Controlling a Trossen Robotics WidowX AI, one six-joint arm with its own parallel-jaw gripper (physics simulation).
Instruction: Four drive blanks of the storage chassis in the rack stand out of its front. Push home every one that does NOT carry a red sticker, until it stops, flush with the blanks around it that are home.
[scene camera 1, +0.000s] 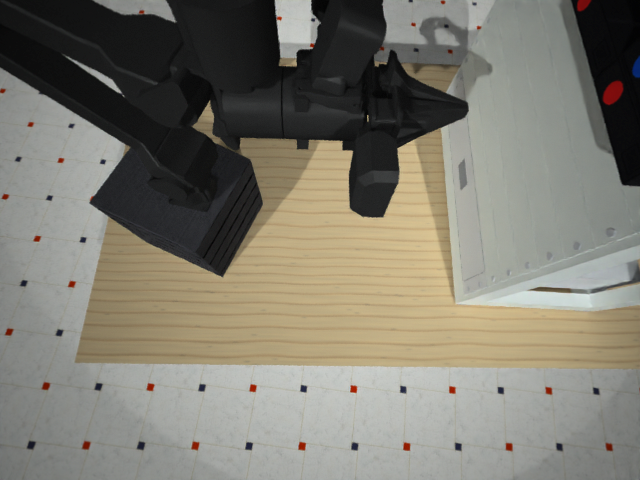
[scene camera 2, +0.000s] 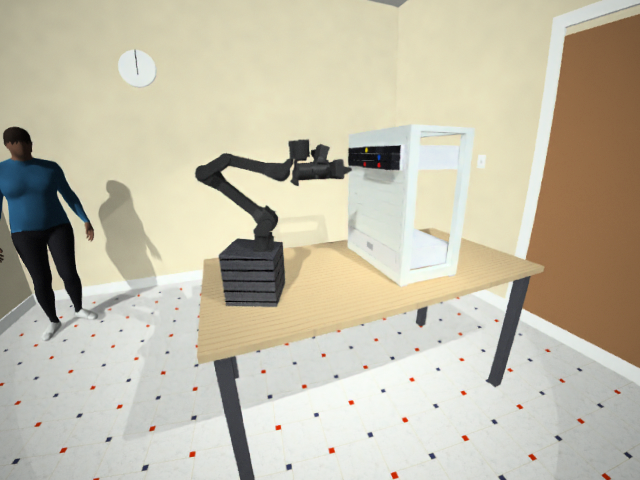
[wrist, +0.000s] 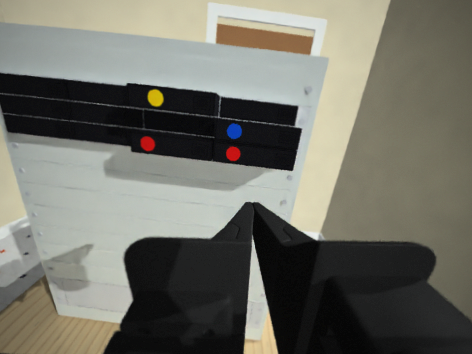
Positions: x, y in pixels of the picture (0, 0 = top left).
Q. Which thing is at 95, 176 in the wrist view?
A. A white rack.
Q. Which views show the white rack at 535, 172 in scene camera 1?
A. Scene camera 1, scene camera 2 and the wrist view: all of them.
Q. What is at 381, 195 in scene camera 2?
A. A white rack.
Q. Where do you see my gripper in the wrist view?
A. At 251, 208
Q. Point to my gripper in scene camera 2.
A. At 351, 169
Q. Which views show my gripper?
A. Scene camera 1, scene camera 2 and the wrist view: all of them.
